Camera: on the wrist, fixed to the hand. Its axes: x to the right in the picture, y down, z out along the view.
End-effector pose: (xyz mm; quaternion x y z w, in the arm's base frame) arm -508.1 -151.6 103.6 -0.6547 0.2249 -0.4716 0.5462
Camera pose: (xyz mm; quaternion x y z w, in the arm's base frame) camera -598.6 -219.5 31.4 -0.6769 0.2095 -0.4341 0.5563
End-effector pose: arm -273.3 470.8 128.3 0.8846 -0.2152 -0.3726 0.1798
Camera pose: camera -213.2 438.8 244.0 0.8632 -0.2297 -0.4122 0.1795
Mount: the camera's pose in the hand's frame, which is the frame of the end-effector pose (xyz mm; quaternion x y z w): -13.0 67.5 -115.3 -0.0067 -0.0457 0.0102 0.9989
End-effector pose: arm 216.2 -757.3 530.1 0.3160 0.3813 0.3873 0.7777
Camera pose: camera 89.9 -711.9 529.0 0.3320 0.3395 0.3829 0.7924
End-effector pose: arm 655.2 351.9 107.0 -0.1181 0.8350 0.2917 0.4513
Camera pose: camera 552.5 336.7 192.1 -0.0991 0.8127 0.3070 0.4852
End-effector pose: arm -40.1 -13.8 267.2 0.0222 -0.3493 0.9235 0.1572
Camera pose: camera -40.5 10.1 135.1 0.0598 -0.3625 0.9207 0.1318
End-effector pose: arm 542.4 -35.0 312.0 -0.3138 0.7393 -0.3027 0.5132
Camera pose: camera 426.3 31.4 300.9 -0.3232 0.7202 -0.2778 0.5474
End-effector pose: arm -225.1 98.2 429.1 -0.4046 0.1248 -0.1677 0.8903
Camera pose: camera -264.9 66.8 304.8 -0.4165 0.0892 -0.1391 0.8940
